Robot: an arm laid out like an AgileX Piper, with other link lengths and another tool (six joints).
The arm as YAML. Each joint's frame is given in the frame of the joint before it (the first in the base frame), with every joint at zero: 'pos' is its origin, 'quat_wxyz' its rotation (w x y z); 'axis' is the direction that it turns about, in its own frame. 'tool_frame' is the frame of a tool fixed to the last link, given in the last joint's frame.
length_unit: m
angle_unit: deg
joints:
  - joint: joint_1
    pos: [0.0, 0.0, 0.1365]
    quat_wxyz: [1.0, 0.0, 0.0, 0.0]
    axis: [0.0, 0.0, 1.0]
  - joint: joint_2
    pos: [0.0, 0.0, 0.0]
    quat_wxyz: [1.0, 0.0, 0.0, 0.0]
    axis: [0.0, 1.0, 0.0]
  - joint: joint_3
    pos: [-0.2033, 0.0, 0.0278]
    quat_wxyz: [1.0, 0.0, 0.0, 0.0]
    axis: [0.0, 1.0, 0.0]
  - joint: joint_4
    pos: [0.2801, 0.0, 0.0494]
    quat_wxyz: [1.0, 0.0, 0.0, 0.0]
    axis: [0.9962, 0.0, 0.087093]
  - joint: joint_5
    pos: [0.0, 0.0, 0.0]
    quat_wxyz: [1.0, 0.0, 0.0, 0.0]
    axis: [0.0, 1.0, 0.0]
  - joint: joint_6
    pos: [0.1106, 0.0, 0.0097]
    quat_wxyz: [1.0, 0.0, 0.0, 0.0]
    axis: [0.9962, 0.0, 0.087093]
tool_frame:
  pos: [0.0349, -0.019, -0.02]
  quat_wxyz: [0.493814, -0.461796, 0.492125, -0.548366]
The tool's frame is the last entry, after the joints.
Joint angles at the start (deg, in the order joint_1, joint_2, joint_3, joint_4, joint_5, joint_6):
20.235 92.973 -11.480 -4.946 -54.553 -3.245
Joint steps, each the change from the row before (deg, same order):
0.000 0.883 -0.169 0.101 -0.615 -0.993
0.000 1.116 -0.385 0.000 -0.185 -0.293
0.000 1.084 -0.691 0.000 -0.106 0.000
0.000 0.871 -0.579 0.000 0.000 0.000
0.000 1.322 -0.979 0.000 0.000 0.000
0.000 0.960 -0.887 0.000 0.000 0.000
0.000 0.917 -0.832 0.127 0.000 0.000
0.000 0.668 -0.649 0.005 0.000 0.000
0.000 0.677 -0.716 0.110 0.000 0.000
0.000 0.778 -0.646 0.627 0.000 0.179
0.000 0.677 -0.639 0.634 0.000 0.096
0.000 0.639 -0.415 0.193 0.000 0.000
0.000 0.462 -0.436 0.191 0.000 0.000
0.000 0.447 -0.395 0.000 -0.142 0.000
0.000 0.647 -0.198 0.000 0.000 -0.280
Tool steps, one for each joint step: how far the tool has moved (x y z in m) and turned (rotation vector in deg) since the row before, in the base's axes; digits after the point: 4 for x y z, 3 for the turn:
-0.0001 -0.0005 -0.0016 -0.803 -0.262 0.286
-0.0002 -0.0001 -0.0030 -0.421 0.406 0.115
0.0014 0.0005 -0.0021 -0.091 0.273 0.002
0.0012 0.0004 -0.0018 -0.101 0.274 0.000
0.0023 0.0009 -0.0025 -0.119 0.322 0.000
0.0027 0.0010 -0.0012 -0.025 0.068 0.000
0.0025 0.0007 -0.0013 -0.007 0.088 -0.125
0.0020 0.0007 -0.0008 -0.006 0.018 -0.005
0.0024 0.0007 -0.0007 0.033 -0.029 -0.108
0.0019 -0.0005 -0.0015 0.214 0.231 -0.688
0.0022 -0.0004 -0.0010 0.178 0.112 -0.662
0.0008 -0.0001 -0.0016 -0.044 0.222 -0.190
0.0014 0.0001 -0.0007 0.024 0.036 -0.188
0.0013 0.0005 -0.0005 0.038 -0.082 0.001
-0.0005 -0.0003 -0.0023 -0.391 0.322 0.115

